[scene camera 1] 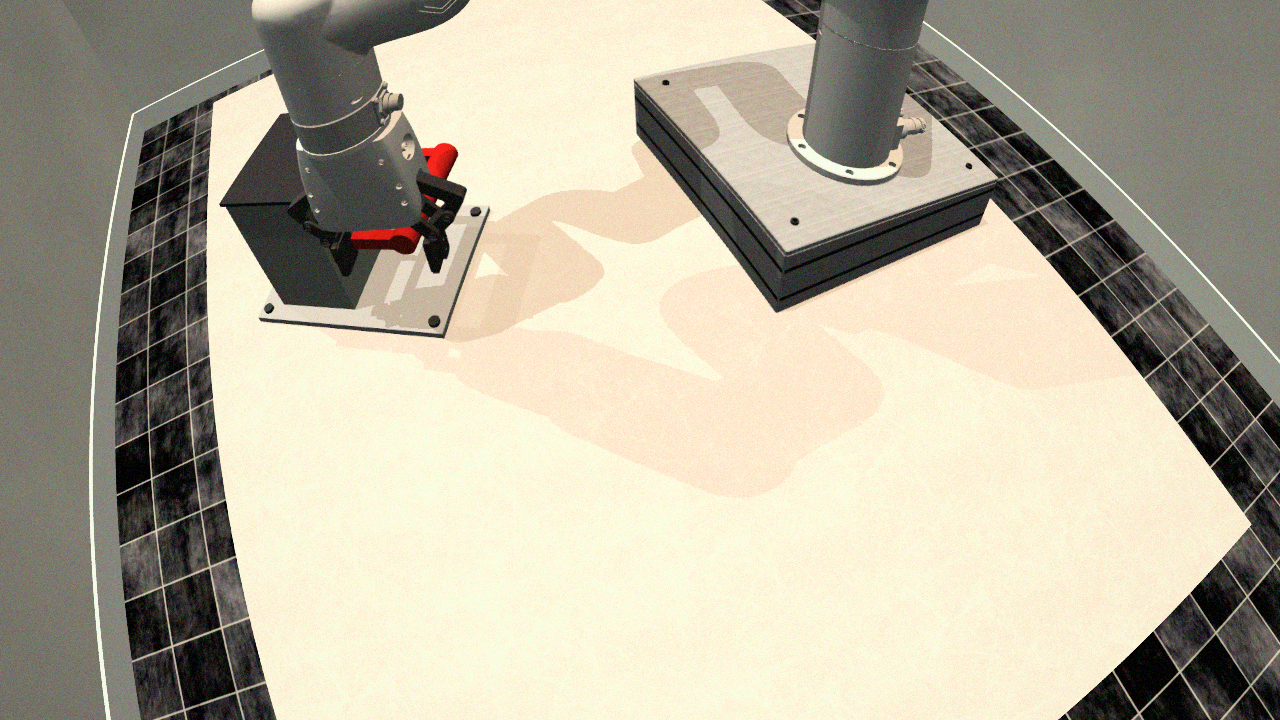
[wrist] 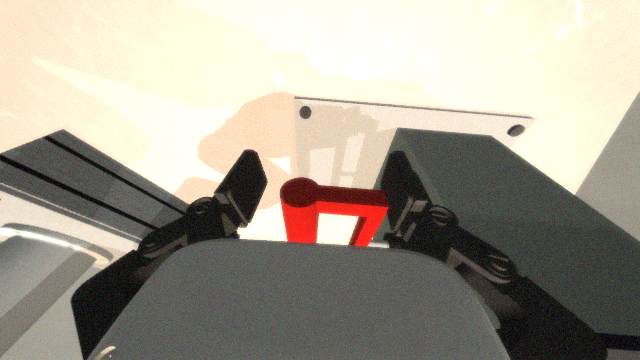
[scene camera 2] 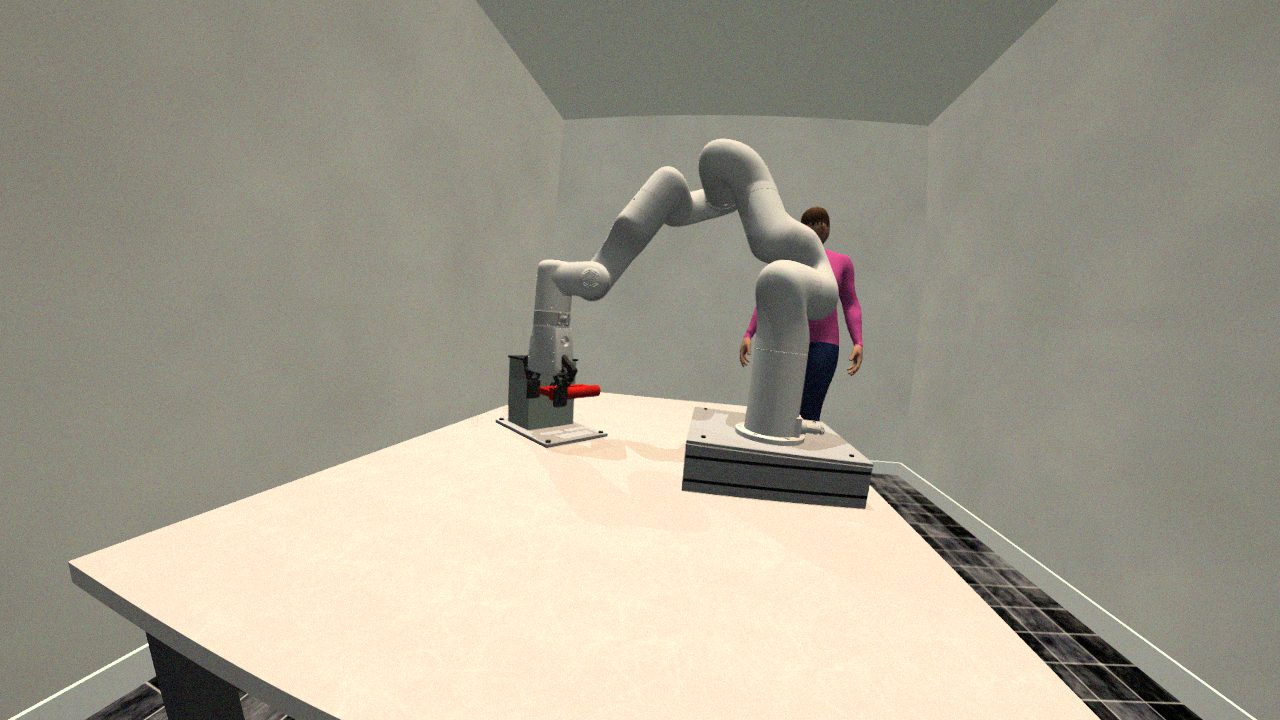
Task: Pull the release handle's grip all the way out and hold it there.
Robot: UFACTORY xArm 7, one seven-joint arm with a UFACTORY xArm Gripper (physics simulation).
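The red release handle sticks out from the front of a dark grey box. Its round grip bar lies level, and red arms run from it toward the box. My gripper points down over the handle and is open. In the wrist view, one finger stands left of the grip bar with a gap. The other finger is at the box side, close to the end of the red arm. The middle of the handle is partly hidden by the gripper body.
The box stands on a light base plate with dark bolts at its corners. The robot's pedestal stands across the table. A person in a pink top stands behind the arm.
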